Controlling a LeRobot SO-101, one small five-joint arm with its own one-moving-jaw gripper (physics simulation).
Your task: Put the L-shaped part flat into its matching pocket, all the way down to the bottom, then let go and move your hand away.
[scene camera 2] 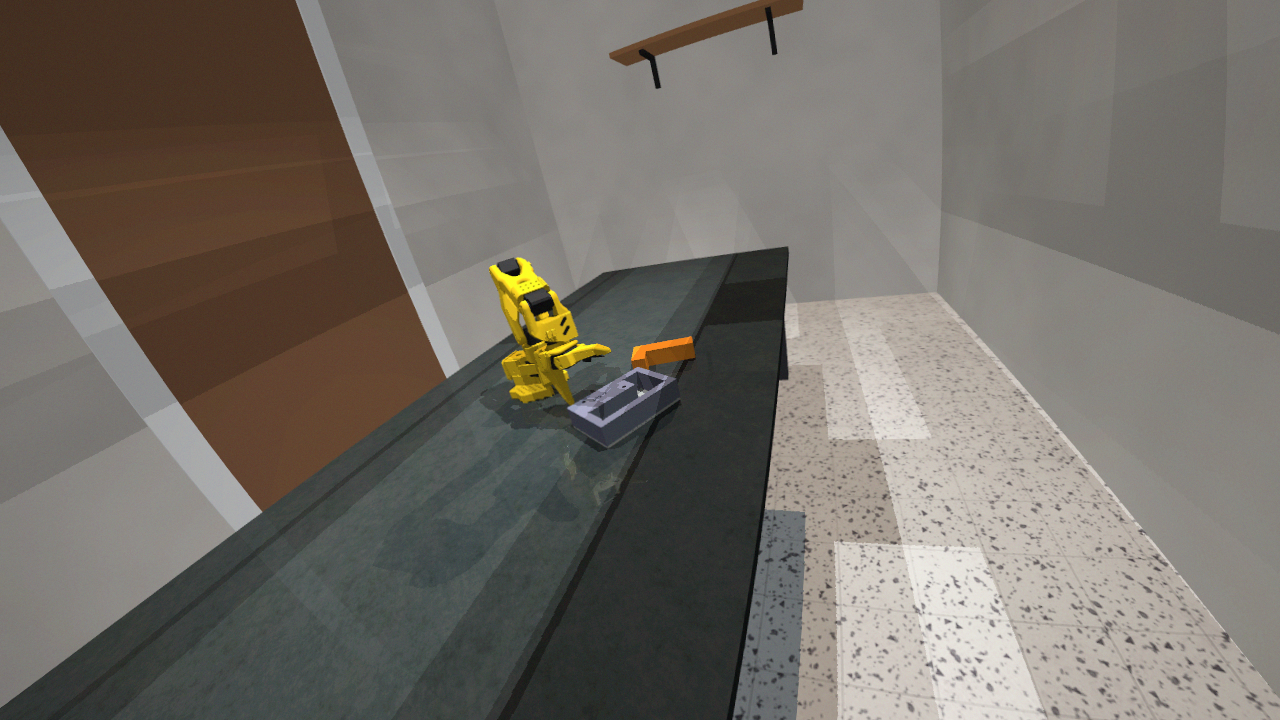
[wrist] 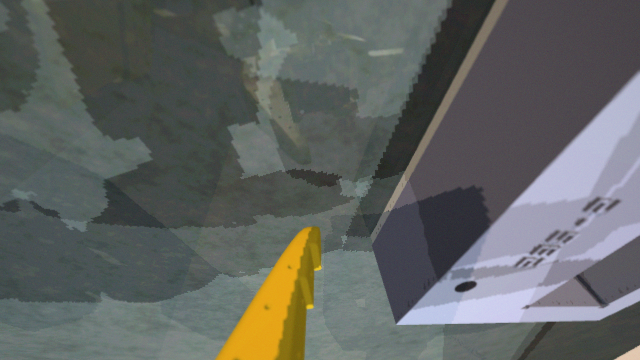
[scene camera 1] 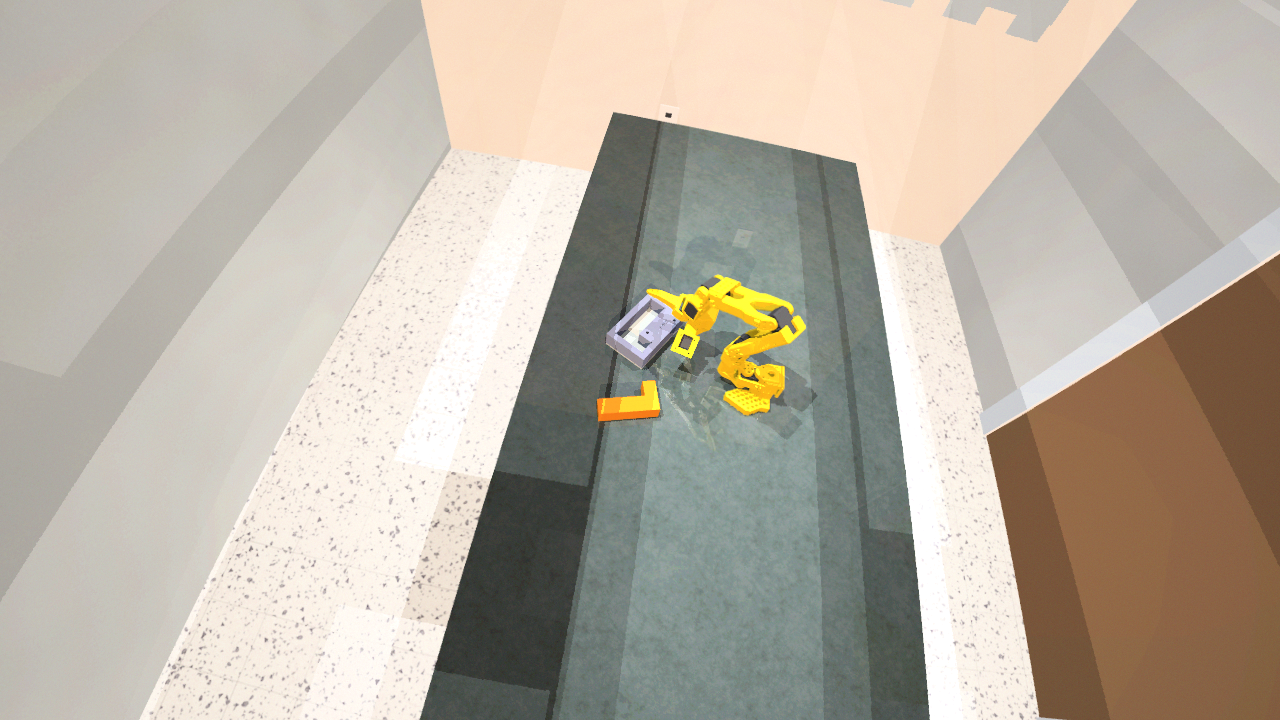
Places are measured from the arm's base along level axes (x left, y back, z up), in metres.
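Pixels of known places: end effector, tool point: [scene camera 2: 572, 402] [wrist: 320, 242]; arm's base, origin of the base link: [scene camera 2: 549, 387] [scene camera 1: 737, 387].
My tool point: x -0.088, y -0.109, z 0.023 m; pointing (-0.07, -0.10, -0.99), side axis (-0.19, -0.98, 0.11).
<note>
For each thing: its top centre in the pictures, then the offset to it from my tool point. Level surfaces: height alone.
- orange L-shaped part, middle of its top: [scene camera 2: 662, 348] [scene camera 1: 627, 396] dx +0.168, dy -0.098, dz +0.007 m
- grey-lilac pocket block, middle of its top: [scene camera 2: 621, 393] [scene camera 1: 646, 324] dx +0.005, dy -0.087, dz +0.014 m
- dark table, its level: dz -0.023 m
The orange L-shaped part [scene camera 1: 629, 409] [scene camera 2: 665, 351] lies flat on the table, beside and apart from the grey-lilac pocket block [scene camera 1: 623, 352] [scene camera 2: 630, 420] [wrist: 450, 125]. The block's pocket is empty. In the wrist view the block's side wall and lettered top fill the right. My gripper [scene camera 1: 664, 306] [scene camera 2: 589, 376] is fully open and empty, at the block's arm-side end, away from the L-shaped part. In scene camera 2 one jaw points down near the block's corner and the other reaches outward above. In the wrist view one notched jaw [wrist: 280, 300] shows, left of the block.
The yellow arm's base [scene camera 1: 753, 386] stands on the dark table [scene camera 1: 725, 555] [scene camera 2: 501, 555], to the right of the block in scene camera 1. The table's long edge runs beyond the block and the L-shaped part. A wall shelf [scene camera 2: 707, 33] hangs high in the background.
</note>
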